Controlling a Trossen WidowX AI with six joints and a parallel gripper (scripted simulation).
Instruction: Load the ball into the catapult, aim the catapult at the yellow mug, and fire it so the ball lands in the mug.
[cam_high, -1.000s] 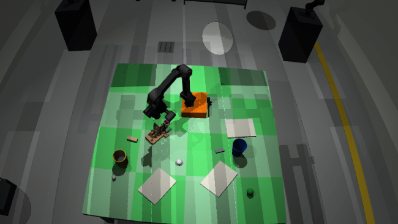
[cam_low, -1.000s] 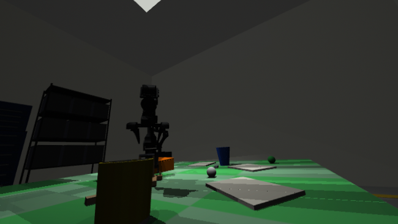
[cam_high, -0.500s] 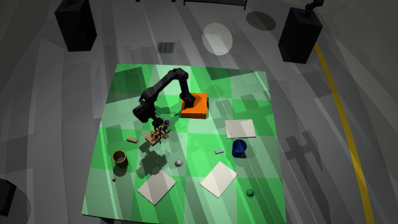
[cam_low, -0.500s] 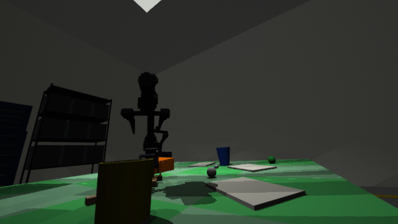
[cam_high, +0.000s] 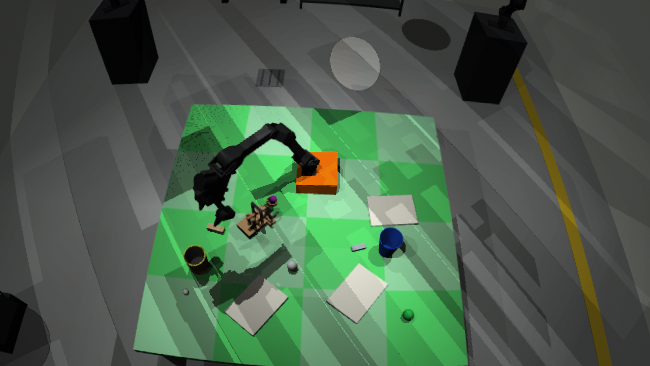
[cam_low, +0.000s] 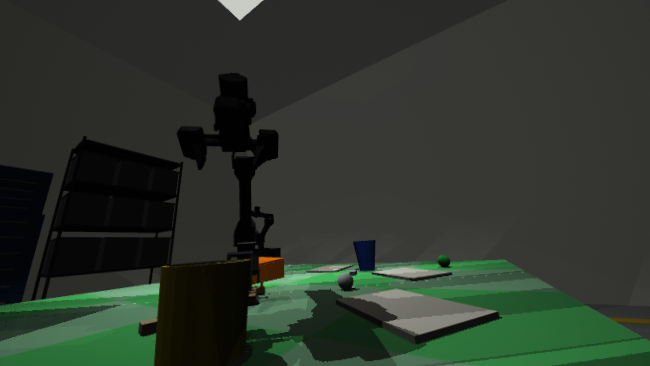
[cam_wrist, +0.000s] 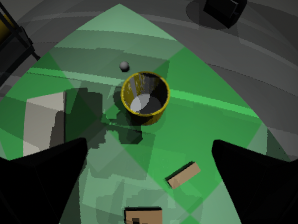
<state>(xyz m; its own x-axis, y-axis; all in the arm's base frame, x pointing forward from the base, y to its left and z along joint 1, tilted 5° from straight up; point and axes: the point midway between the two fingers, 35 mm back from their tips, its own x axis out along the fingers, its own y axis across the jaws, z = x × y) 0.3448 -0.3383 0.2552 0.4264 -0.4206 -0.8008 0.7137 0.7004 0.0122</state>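
My gripper tip is 220 mm to the right of the purple ball, 210 mm past it and 190 mm above it. Also, from my gripper tip: small wooden block (250 mm below, 90 mm behind, 20 mm to the right); wooden catapult (200 mm below, 190 mm to the left, 160 mm behind); yellow mug (230 mm below, 80 mm ahead, 70 mm to the right).
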